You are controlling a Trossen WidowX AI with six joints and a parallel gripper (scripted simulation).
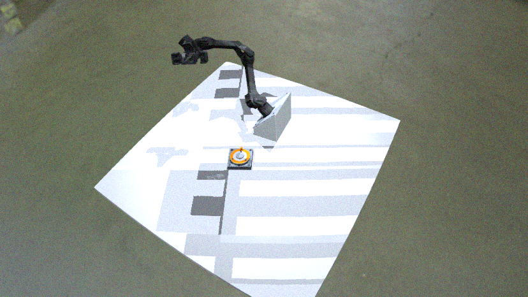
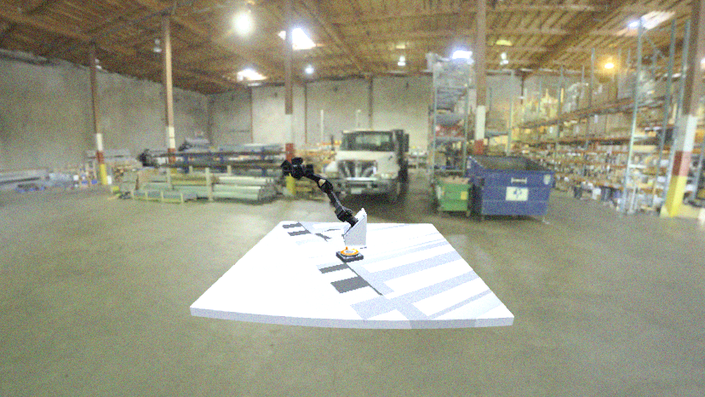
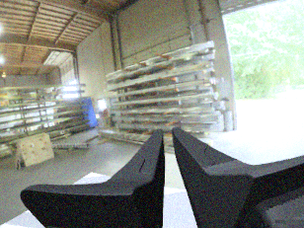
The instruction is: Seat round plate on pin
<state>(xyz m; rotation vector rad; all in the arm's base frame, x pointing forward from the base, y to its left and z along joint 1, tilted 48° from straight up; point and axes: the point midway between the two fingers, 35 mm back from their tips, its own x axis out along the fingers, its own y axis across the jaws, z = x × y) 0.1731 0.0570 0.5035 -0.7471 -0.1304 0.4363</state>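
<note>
The square grey base is 5 cm ahead of my gripper tip, 28 cm to the left of it and 50 cm below it.
</note>
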